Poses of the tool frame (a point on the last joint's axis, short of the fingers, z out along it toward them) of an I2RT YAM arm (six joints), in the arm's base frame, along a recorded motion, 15 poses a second.
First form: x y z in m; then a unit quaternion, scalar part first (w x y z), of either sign.
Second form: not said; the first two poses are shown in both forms.
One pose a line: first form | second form
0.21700 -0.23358 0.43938 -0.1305 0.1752 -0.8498 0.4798 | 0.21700 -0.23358 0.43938 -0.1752 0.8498 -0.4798 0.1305
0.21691 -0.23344 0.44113 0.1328 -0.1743 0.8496 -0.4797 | 0.21691 -0.23344 0.44113 -0.1743 0.8496 -0.4797 0.1328
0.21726 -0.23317 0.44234 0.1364 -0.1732 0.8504 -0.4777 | 0.21726 -0.23317 0.44234 -0.1732 0.8504 -0.4777 0.1364
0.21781 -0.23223 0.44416 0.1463 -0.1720 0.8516 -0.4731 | 0.21781 -0.23223 0.44416 -0.1720 0.8516 -0.4731 0.1463
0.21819 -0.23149 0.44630 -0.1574 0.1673 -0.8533 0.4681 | 0.21819 -0.23149 0.44630 -0.1673 0.8533 -0.4681 0.1574
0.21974 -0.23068 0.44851 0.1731 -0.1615 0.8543 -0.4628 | 0.21974 -0.23068 0.44851 -0.1615 0.8543 -0.4628 0.1731
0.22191 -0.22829 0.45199 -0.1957 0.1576 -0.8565 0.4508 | 0.22191 -0.22829 0.45199 -0.1576 0.8565 -0.4508 0.1957
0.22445 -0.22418 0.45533 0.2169 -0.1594 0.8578 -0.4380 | 0.22445 -0.22418 0.45533 -0.1594 0.8578 -0.4380 0.2169
